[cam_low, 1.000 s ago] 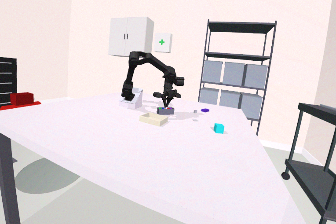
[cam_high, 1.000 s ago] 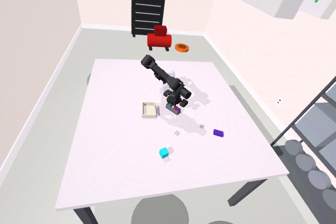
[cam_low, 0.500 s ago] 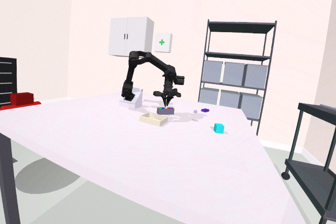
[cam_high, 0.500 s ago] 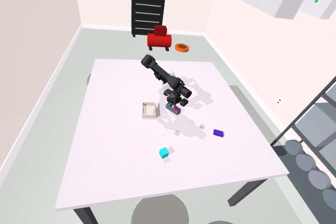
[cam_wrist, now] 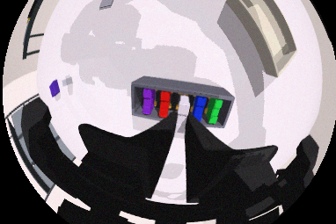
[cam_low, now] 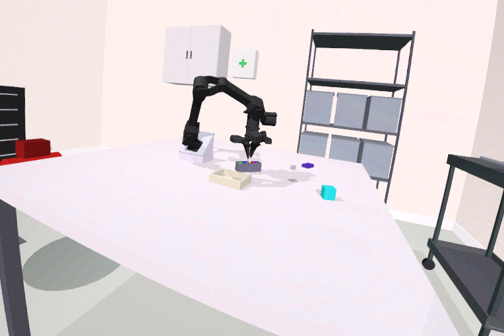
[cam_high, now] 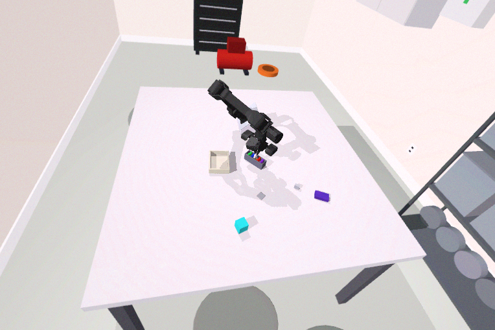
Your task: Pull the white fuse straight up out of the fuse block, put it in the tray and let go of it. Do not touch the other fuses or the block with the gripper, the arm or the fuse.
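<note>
My gripper tip is 1 cm past the blue fuse, 1 cm to the left of it and 3 cm above it. From my gripper tip the other things lie so: white fuse 1 cm below; then red fuse 1 cm ahead, 1 cm to the left, 3 cm below; then green fuse 3 cm behind, 3 cm to the right, 3 cm below.
</note>
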